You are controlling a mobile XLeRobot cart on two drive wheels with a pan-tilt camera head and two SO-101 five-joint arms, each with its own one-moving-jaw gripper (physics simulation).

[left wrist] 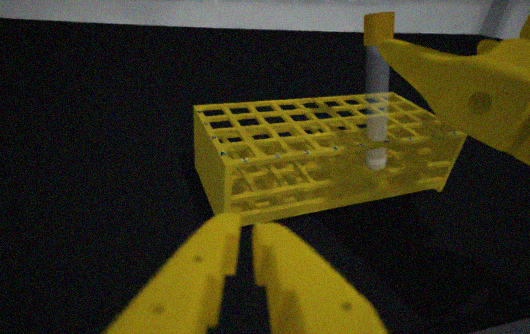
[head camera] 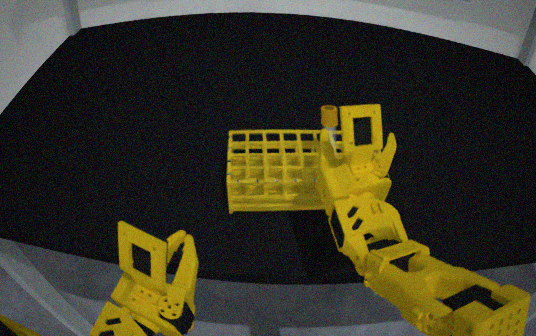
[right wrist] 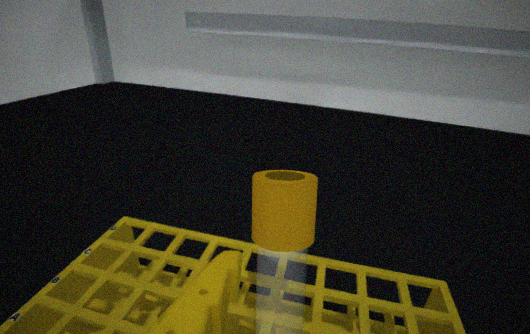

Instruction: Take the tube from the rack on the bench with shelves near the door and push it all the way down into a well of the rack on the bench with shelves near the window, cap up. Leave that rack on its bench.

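Frame: origin at the left arm's base, x back, y left, z down, level; metres.
Where they show: left hand, its tool point: [left wrist: 239, 236] [head camera: 183, 236]; right hand, its tool point: [left wrist: 388, 46] [head camera: 326, 132] [right wrist: 240, 269].
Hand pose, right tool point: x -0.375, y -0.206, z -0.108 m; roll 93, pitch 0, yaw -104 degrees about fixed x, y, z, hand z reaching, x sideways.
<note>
Things, the pixels of their top centre, and the offset from my right tool point. Level surfaces: height alone.
- clear tube with an orange cap, centre of its top: [right wrist: 295, 197] [left wrist: 401, 13] [head camera: 335, 114] dy -0.010, dx -0.010, dz -0.018 m
- yellow rack, centre of its top: [right wrist: 246, 311] [left wrist: 330, 119] [head camera: 310, 153] dy +0.010, dx -0.033, dz +0.064 m
- black bench top, height of its surface: dz +0.121 m
A clear tube with an orange cap [head camera: 329, 116] [left wrist: 378, 30] [right wrist: 285, 215] stands upright, cap up, in the yellow rack [head camera: 275, 205] [left wrist: 207, 165] [right wrist: 125, 220]. Its lower end shows through the rack's front in the left wrist view; its exact well is unclear. My right gripper [head camera: 358, 134] is open over the right part of the rack. One jaw shows close to the left of the tube in the right wrist view, and the other is out of that picture. My left gripper [head camera: 184, 235] [left wrist: 247, 227] is shut and empty, in front of the rack's left end.
The rack rests on a black bench top [head camera: 150, 90] [left wrist: 90, 125] [right wrist: 125, 160]. A pale back panel [head camera: 250, 22] [left wrist: 200, 17] [right wrist: 300, 75] rises behind the bench, with grey posts at its corners. My right forearm crosses the bench's front edge at the lower right of the head view.
</note>
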